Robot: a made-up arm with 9 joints.
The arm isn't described. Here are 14 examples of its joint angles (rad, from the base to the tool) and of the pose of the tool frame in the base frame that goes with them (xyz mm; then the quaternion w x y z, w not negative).
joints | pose
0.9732 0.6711 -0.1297 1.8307 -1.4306 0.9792 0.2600 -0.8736 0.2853 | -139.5 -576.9 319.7 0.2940 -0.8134 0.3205 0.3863
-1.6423 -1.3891 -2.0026 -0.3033 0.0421 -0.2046 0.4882 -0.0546 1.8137 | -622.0 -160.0 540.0 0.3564 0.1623 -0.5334 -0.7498
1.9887 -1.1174 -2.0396 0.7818 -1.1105 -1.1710 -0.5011 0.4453 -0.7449 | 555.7 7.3 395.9 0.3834 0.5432 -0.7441 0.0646
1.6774 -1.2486 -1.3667 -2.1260 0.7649 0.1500 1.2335 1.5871 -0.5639 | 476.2 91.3 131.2 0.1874 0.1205 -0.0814 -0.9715
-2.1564 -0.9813 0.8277 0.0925 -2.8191 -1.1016 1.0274 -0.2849 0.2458 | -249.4 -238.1 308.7 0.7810 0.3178 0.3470 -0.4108
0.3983 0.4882 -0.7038 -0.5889 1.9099 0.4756 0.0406 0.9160 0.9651 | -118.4 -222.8 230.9 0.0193 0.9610 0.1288 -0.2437
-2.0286 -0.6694 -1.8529 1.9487 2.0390 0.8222 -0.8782 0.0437 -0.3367 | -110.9 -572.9 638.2 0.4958 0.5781 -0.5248 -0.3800
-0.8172 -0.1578 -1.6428 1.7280 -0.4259 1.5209 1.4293 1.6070 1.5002 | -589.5 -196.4 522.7 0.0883 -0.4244 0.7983 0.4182
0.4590 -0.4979 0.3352 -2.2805 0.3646 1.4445 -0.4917 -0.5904 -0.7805 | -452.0 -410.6 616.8 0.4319 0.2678 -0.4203 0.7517
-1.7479 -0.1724 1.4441 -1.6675 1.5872 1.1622 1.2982 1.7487 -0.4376 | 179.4 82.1 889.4 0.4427 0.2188 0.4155 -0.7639
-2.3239 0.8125 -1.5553 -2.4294 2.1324 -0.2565 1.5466 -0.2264 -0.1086 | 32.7 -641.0 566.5 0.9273 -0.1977 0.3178 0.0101
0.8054 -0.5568 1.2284 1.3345 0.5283 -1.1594 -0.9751 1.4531 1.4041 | -258.4 -279.9 994.7 0.1178 -0.1415 0.3153 0.9310
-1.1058 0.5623 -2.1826 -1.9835 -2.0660 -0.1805 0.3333 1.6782 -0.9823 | 161.1 42.8 279.2 0.1163 -0.1181 -0.4810 0.8609
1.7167 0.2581 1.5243 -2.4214 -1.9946 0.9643 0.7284 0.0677 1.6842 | 31.7 -351.4 717.6 0.6166 -0.5981 -0.0399 -0.5104
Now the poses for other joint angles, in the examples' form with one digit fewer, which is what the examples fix.
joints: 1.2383 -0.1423 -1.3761 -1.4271 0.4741 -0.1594 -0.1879 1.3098 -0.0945
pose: 337 -332 17 0.340 0.465 0.030 0.817
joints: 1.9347 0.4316 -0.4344 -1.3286 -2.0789 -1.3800 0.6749 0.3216 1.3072
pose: -148 -103 810 0.756 -0.592 0.275 0.052
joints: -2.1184 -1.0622 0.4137 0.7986 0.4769 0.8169 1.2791 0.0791 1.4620
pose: 406 -353 716 0.631 -0.566 0.171 -0.503
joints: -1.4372 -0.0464 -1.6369 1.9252 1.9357 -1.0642 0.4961 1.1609 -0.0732
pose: -124 -709 259 0.780 -0.266 -0.467 0.321
